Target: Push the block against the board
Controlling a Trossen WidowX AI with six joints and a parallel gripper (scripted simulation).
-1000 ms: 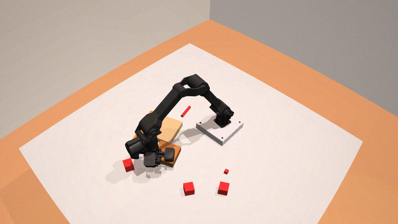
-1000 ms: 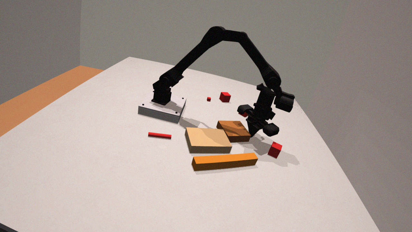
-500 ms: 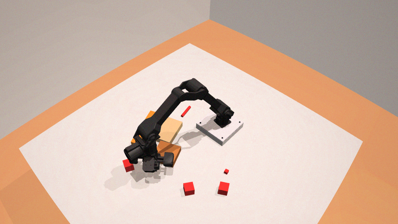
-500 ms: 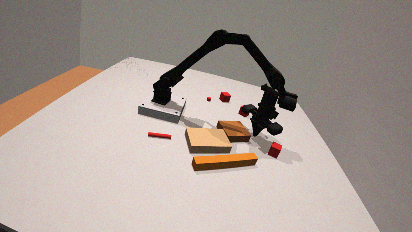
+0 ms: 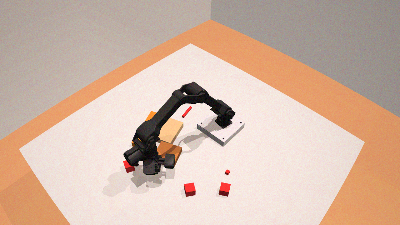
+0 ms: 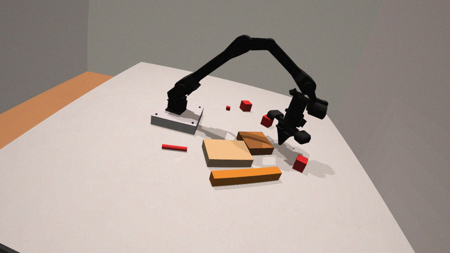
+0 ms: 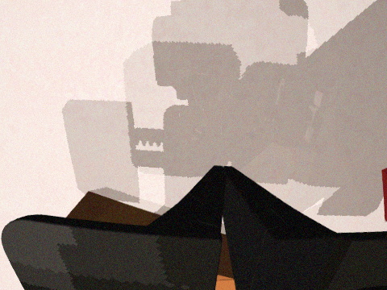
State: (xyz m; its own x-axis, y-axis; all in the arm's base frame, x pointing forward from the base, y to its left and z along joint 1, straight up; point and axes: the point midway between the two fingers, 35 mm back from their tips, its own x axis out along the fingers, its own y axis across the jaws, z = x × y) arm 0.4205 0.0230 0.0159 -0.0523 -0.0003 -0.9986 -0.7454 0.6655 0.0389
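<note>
Now: the brown square block 90 mm behind my gripper tip and 40 mm to the right of it. From my gripper tip the other things lie so: tan flat board (170 mm behind, 160 mm to the right); then long orange bar (230 mm to the right, 90 mm behind); then tiny red cube (250 mm behind, 200 mm to the left, 10 mm below).
</note>
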